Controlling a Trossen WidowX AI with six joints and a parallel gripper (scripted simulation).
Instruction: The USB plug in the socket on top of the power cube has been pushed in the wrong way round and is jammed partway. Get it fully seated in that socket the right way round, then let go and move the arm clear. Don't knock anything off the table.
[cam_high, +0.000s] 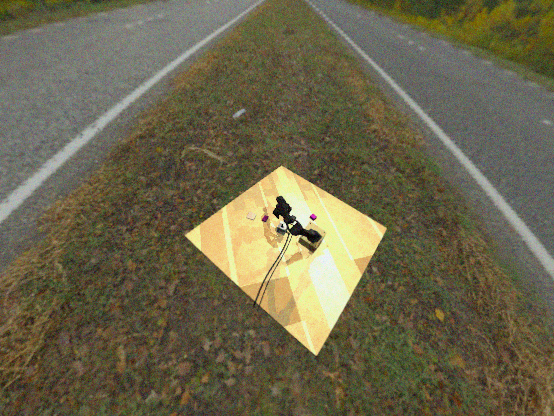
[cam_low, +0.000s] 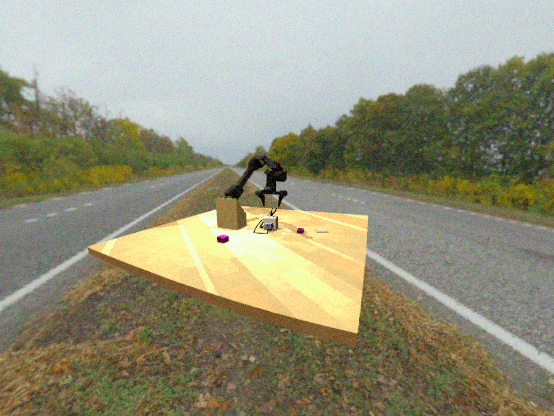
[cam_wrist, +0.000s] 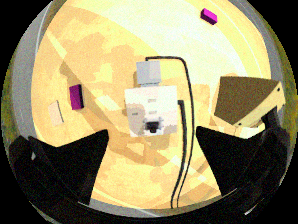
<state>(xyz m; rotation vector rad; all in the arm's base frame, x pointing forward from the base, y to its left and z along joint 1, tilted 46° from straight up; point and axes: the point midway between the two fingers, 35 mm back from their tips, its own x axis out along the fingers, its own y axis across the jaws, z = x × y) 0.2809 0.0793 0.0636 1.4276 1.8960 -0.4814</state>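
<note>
Right now the USB plug is 10 mm behind my gripper tip, 10 mm to the left of it and 40 mm below it. From my gripper tip the other things lie so: flat white piece: 290 mm ahead, 100 mm to the left, 130 mm below; magenta block: 180 mm ahead, 30 mm to the left, 130 mm below.
</note>
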